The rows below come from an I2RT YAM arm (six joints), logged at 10 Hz.
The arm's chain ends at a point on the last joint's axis. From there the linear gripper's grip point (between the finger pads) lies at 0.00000 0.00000 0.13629 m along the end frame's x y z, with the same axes.
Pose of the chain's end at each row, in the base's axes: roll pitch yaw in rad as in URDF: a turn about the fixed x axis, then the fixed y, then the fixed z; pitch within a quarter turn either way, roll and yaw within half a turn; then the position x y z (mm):
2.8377 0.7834 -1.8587 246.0 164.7 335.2
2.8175 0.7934 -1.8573 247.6 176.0 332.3
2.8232 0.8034 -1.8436 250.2 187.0 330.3
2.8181 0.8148 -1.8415 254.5 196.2 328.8
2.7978 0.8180 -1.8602 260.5 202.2 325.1
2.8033 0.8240 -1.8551 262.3 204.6 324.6
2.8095 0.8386 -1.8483 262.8 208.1 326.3
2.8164 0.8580 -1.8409 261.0 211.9 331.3
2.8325 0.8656 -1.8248 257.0 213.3 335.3
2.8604 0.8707 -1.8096 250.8 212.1 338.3
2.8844 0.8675 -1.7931 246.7 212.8 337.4
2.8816 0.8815 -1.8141 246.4 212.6 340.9
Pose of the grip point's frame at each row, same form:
2.8377 0.7834 -1.8587 233.0 264.3 243.1
2.8175 0.7934 -1.8573 232.0 276.6 241.7
2.8232 0.8034 -1.8436 234.2 288.2 240.4
2.8181 0.8148 -1.8415 237.9 298.4 240.2
2.7978 0.8180 -1.8602 243.2 305.1 237.4
2.8033 0.8240 -1.8551 245.3 307.8 237.3
2.8095 0.8386 -1.8483 246.3 312.4 240.2
2.8164 0.8580 -1.8409 245.1 317.7 246.8
2.8325 0.8656 -1.8248 241.7 319.4 251.1
2.8604 0.8707 -1.8096 237.7 318.3 253.9
2.8844 0.8675 -1.7931 235.1 318.5 252.2
2.8816 0.8815 -1.8141 236.9 319.7 257.1

